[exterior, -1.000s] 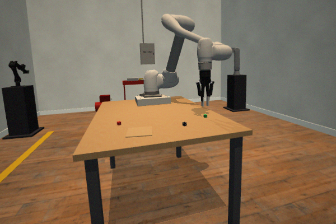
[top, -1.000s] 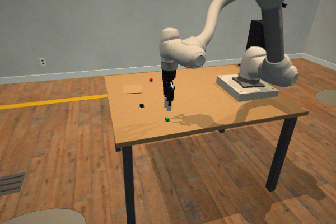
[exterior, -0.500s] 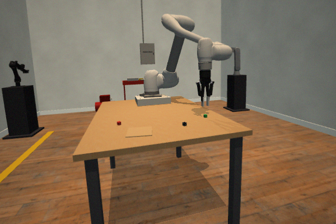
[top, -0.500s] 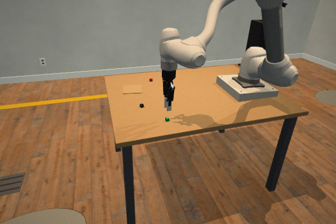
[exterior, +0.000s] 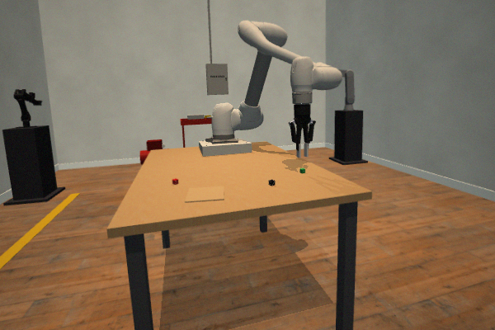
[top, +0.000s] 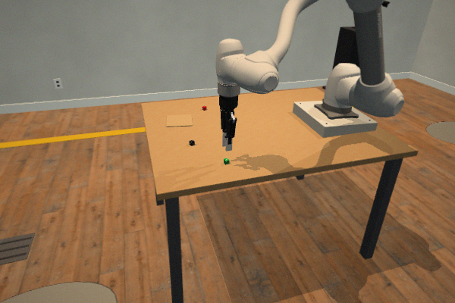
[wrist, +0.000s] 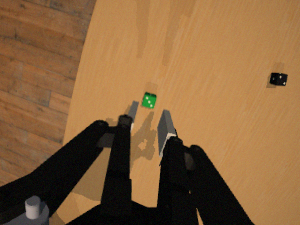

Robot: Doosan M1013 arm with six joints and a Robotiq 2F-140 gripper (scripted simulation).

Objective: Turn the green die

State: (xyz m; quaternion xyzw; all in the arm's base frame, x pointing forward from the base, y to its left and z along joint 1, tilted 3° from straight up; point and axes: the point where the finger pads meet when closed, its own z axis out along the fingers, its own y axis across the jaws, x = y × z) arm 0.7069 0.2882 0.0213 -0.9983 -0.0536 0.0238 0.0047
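Now: hand 100 mm above the green die. The rest, counted from my hand: black die (120 mm ahead, 190 mm to the right, 100 mm below); then tan mat (150 mm ahead, 460 mm to the right, 110 mm below); then red die (10 mm behind, 590 mm to the right, 100 mm below).
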